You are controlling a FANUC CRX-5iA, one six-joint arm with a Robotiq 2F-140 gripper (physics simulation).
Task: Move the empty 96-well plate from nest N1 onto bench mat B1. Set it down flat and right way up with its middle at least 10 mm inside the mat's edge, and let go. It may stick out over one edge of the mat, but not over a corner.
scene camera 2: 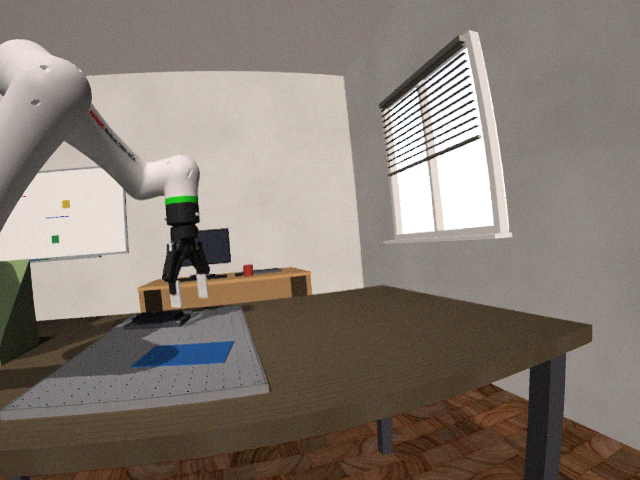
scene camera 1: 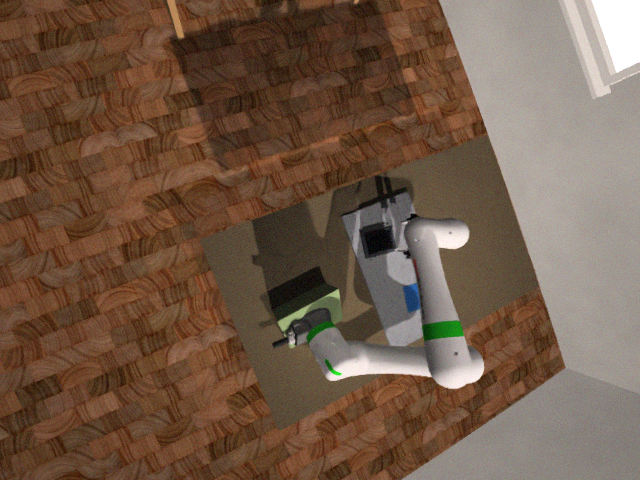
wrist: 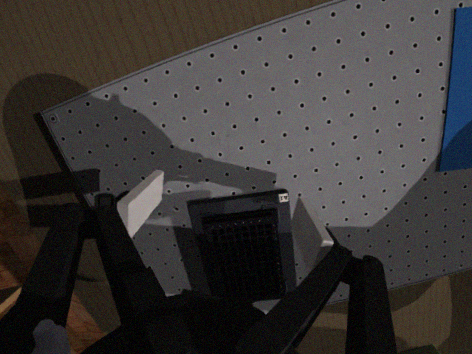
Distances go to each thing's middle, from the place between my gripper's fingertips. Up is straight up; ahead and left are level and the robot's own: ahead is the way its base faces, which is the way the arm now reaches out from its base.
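Scene:
I find the black 96-well plate (wrist: 245, 250) 4 cm below my hand and 10 cm behind it. There is also the blue bench mat B1 (scene camera 2: 202, 353), which sits 5 cm below my hand, 31 cm to the right of it and 4 cm ahead of it.

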